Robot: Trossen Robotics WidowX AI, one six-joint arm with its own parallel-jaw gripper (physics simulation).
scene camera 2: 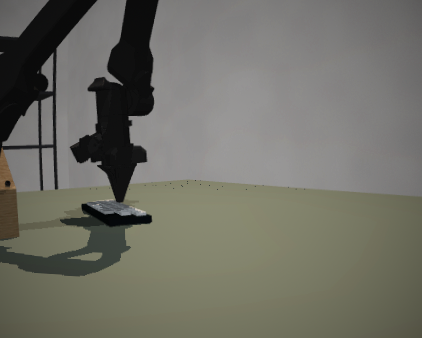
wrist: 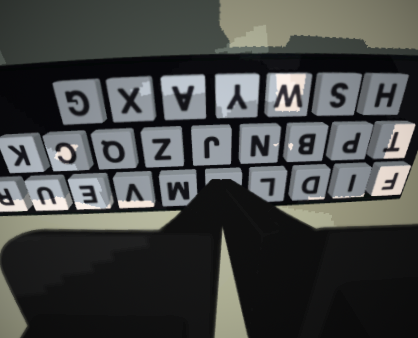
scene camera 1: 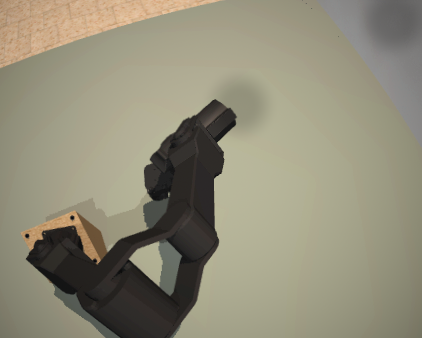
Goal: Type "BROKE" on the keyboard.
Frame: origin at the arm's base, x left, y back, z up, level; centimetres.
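Seen in the pictures: gripper, fingertip midpoint: [scene camera 2: 120, 202] [wrist: 220, 189]; arm's base at its link origin: [scene camera 1: 62, 243].
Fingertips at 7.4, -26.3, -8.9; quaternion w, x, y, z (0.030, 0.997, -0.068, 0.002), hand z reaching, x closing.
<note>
Offsets run from my fingertips to a thing's top centre, as dx, dy, dz.
A black keyboard @[-0.7, +1.8, -0.5] [scene camera 2: 131, 220] [wrist: 25, 95] with grey keys lies flat on the green surface; in the wrist view its letters are upside down. My gripper [scene camera 2: 120, 201] [wrist: 220, 189] is shut and empty, fingers pointing down over the row nearest the fingers. Its tips cover most of a key @[+0.2, -0.3, -0.5] [wrist: 223, 173] between M and L, hiding its letter; contact is unclear. The B key @[+3.9, +1.4, -0.5] [wrist: 305, 145] is in the middle row to the right. The K key @[-8.3, +2.5, -0.5] [wrist: 21, 152], E key @[-5.9, +0.3, -0.5] [wrist: 89, 190] and partly cut-off R key @[-10.0, +0.7, -0.5] [wrist: 7, 196] are to the left. The keyboard is hidden in scene camera 1.
A wooden block [scene camera 1: 92, 232] [scene camera 2: 9, 212] stands near the arm's base. The arm [scene camera 1: 192, 185] spans the left and middle of the scene camera 1 view. A dark metal frame [scene camera 2: 55, 125] stands in the left background before a grey wall [scene camera 2: 300, 100].
</note>
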